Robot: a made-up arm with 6 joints. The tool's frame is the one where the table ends. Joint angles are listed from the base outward.
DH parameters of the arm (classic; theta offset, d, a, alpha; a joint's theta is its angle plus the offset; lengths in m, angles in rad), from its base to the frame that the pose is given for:
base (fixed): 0.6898 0 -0.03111 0
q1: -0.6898 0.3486 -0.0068 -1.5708
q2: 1.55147 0 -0.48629 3.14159
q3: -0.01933 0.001 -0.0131 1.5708
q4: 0 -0.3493 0.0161 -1.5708
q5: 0 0.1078 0.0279 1.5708
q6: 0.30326 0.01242 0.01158 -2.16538
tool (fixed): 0.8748 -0.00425 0 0
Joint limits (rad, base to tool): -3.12..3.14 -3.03..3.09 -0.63..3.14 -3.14..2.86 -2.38..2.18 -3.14..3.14
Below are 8 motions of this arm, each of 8 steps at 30 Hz.
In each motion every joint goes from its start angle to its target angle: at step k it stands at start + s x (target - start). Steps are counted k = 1, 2, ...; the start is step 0. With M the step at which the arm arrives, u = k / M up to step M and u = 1 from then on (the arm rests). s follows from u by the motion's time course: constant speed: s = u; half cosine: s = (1 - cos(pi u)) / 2; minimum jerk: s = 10 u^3 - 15 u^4 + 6 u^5.
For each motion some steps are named. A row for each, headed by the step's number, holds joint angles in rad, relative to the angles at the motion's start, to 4 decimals.
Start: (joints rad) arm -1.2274 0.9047 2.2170 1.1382 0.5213 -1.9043
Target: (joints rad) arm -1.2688 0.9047 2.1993 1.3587 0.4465 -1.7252
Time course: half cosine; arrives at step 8
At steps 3, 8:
3: -0.0128 0.0000 -0.0055 0.0681 -0.0231 0.0553
8: -0.0414 0.0000 -0.0177 0.2205 -0.0748 0.1791

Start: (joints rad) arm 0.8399 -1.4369 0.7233 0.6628 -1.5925 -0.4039
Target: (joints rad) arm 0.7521 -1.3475 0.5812 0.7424 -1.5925 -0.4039
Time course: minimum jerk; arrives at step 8
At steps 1, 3, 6, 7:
1: -0.0014 0.0014 -0.0023 0.0013 0.0000 0.0000
3: -0.0242 0.0246 -0.0391 0.0219 0.0000 0.0000
6: -0.0787 0.0801 -0.1274 0.0714 0.0000 0.0000
7: -0.0864 0.0880 -0.1398 0.0783 0.0000 0.0000

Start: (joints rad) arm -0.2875 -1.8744 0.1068 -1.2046 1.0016 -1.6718
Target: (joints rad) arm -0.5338 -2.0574 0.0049 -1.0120 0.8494 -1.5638
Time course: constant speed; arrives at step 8
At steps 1, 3, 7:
1: -0.0308 -0.0229 -0.0127 0.0241 -0.0190 0.0135
3: -0.0924 -0.0686 -0.0382 0.0722 -0.0571 0.0405
7: -0.2155 -0.1601 -0.0892 0.1685 -0.1332 0.0945

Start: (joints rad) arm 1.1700 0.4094 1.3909 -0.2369 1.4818 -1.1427
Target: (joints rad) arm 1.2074 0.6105 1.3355 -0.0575 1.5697 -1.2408
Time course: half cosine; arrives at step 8
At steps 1, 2, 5, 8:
1: 0.0014 0.0077 -0.0021 0.0068 0.0033 -0.0037
2: 0.0055 0.0295 -0.0081 0.0263 0.0129 -0.0144
5: 0.0259 0.1390 -0.0383 0.1240 0.0608 -0.0678
8: 0.0374 0.2011 -0.0554 0.1794 0.0879 -0.0981

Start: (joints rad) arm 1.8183 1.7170 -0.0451 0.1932 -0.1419 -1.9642
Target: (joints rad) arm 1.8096 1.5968 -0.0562 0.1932 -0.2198 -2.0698
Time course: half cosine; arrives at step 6
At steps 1, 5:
1: -0.0006 -0.0081 -0.0007 0.0000 -0.0052 -0.0071
5: -0.0081 -0.1121 -0.0104 0.0000 -0.0727 -0.0985

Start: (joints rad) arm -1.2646 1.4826 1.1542 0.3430 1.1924 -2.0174
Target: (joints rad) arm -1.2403 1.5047 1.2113 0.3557 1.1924 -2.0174
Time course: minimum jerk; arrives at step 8
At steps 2, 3, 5, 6, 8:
2: 0.0025 0.0023 0.0059 0.0013 0.0000 0.0000
3: 0.0067 0.0061 0.0157 0.0035 0.0000 0.0000
5: 0.0176 0.0160 0.0414 0.0092 0.0000 0.0000
6: 0.0218 0.0198 0.0512 0.0114 0.0000 0.0000
8: 0.0243 0.0221 0.0571 0.0127 0.0000 0.0000

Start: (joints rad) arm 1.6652 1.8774 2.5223 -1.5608 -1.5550 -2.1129
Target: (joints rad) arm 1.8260 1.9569 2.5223 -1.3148 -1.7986 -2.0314
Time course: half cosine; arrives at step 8
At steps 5, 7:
5: 0.1112 0.0550 0.0000 0.1701 -0.1684 0.0563
7: 0.1547 0.0765 0.0000 0.2366 -0.2343 0.0784

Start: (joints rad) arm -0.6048 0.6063 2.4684 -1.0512 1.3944 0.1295
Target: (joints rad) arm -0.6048 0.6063 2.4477 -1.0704 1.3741 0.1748
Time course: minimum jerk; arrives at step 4
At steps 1, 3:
1: 0.0000 0.0000 -0.0021 -0.0020 -0.0021 0.0047
3: 0.0000 0.0000 -0.0186 -0.0172 -0.0182 0.0406

